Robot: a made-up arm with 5 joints.
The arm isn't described. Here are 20 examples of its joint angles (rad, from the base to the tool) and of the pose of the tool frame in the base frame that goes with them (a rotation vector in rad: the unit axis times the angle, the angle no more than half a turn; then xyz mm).
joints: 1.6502 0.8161 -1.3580 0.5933 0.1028
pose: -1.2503 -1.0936 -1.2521 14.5 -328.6 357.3
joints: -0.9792 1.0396 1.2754 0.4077 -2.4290
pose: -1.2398 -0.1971 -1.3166 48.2 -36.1 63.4
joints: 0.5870 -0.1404 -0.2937 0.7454 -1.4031
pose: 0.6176 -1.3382 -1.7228 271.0 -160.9 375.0
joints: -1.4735 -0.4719 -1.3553 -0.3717 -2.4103
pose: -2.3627 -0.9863 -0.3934 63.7 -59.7 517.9
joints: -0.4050 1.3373 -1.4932 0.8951 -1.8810
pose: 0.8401 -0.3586 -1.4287 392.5 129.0 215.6
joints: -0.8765 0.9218 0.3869 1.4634 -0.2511
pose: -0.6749 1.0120 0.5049 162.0 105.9 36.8
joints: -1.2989 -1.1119 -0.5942 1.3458 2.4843
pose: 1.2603 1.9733 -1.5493 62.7 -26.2 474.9
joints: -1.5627 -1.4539 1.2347 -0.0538 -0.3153
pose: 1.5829 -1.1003 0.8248 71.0 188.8 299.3
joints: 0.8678 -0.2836 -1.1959 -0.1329 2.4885
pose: 3.1011 -0.2580 0.0458 75.7 -46.6 536.2
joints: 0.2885 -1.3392 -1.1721 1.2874 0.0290
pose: -0.3749 -2.7726 -0.0752 -130.7 40.1 396.2
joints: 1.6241 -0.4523 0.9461 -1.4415 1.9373
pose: -2.4786 0.4653 0.1071 28.6 -226.0 240.5
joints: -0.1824 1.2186 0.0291 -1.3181 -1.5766
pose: 1.3829 -1.0888 -1.0834 299.6 30.4 31.8
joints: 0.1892 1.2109 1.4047 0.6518 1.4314
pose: 1.2579 1.2565 0.8807 -19.2 -0.4 114.4
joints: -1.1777 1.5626 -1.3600 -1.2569 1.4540
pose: -0.3303 -2.8896 0.7385 202.3 317.4 186.3
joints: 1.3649 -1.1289 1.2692 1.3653 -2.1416
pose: -0.0364 0.0832 2.7267 76.4 -172.5 203.1
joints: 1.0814 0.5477 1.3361 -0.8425 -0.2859
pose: -0.2099 -0.5358 -1.3804 78.0 -73.6 43.5
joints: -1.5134 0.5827 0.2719 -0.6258 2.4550
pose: 0.7137 1.4909 -1.9264 85.9 285.8 113.4
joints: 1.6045 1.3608 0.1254 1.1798 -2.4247
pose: 0.5582 -1.2030 1.9408 36.5 -123.9 -13.9
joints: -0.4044 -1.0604 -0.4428 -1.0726 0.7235
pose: 0.2970 2.1834 0.6222 13.4 -33.5 488.8
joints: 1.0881 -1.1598 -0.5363 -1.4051 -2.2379
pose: 1.2163 -1.7808 2.0571 -5.0 83.6 459.2
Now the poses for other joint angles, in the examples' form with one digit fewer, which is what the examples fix.
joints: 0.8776 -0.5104 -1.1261 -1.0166 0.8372
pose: 1.524 1.385 -0.055 21 19 511
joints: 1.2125 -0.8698 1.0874 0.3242 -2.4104
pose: -0.791 1.100 2.314 119 -211 224
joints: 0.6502 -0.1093 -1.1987 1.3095 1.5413
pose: -1.412 -0.770 0.658 158 -97 490
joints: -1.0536 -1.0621 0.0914 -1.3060 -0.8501
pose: -2.019 1.365 0.069 96 42 467
